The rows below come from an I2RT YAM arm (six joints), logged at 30 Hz.
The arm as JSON. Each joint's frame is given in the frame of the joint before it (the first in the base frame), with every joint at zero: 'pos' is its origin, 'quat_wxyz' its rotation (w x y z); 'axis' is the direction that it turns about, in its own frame. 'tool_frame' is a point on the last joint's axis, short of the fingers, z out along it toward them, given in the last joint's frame.
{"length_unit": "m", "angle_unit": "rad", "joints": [
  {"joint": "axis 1", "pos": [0.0, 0.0, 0.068], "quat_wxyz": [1.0, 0.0, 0.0, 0.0], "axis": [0.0, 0.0, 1.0]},
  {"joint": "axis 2", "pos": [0.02, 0.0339, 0.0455], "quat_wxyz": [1.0, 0.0, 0.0, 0.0], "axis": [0.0, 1.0, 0.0]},
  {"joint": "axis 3", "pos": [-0.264, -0.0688, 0.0], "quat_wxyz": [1.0, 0.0, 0.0, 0.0], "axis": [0.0, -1.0, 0.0]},
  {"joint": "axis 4", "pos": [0.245, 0.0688, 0.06], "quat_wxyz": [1.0, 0.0, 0.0, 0.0], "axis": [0.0, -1.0, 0.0]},
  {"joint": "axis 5", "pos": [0.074, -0.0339, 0.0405], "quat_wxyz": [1.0, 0.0, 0.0, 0.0], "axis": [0.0, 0.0, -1.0]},
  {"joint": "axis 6", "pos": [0.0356, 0.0, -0.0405], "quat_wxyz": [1.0, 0.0, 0.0, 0.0], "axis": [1.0, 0.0, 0.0]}
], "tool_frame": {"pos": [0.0, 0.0, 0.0], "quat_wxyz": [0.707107, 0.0, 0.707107, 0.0]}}
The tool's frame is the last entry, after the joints.
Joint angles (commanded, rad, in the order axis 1, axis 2, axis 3, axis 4, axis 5, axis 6), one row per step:
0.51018 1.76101 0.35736 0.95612 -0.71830 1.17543
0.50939 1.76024 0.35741 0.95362 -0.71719 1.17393
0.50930 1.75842 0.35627 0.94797 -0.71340 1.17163
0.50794 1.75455 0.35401 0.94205 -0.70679 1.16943
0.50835 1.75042 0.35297 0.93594 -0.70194 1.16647
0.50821 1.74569 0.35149 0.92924 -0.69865 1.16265
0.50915 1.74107 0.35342 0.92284 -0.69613 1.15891
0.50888 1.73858 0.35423 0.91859 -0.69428 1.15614
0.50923 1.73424 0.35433 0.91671 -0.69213 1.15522
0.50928 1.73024 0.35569 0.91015 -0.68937 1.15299
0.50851 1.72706 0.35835 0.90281 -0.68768 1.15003
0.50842 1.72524 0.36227 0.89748 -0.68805 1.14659
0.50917 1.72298 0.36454 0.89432 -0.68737 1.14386
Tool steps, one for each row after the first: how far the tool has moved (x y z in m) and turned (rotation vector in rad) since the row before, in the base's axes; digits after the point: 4 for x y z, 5 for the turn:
0.0001 -0.0002 0.0000 -0.00165 -0.00013 -0.00130
-0.0003 -0.0003 -0.0003 -0.00450 0.00145 -0.00274
-0.0003 -0.0008 -0.0001 -0.00525 0.00036 -0.00656
-0.0003 -0.0002 0.0002 -0.00418 -0.00107 -0.00293
-0.0004 -0.0004 0.0002 -0.00405 -0.00112 -0.00178
0.0002 0.0003 0.0009 -0.00198 -0.00403 -0.00003
0.0002 -0.0001 0.0003 -0.00198 -0.00205 -0.00097
0.0000 0.0000 0.0009 0.00014 -0.00353 -0.00126
0.0002 0.0000 0.0006 -0.00231 -0.00154 -0.00165
0.0005 0.0000 0.0006 -0.00226 -0.00170 -0.00126
0.0007 0.0004 0.0007 -0.00067 -0.00334 0.00143
0.0003 0.0004 0.0007 -0.00040 -0.00378 0.00109

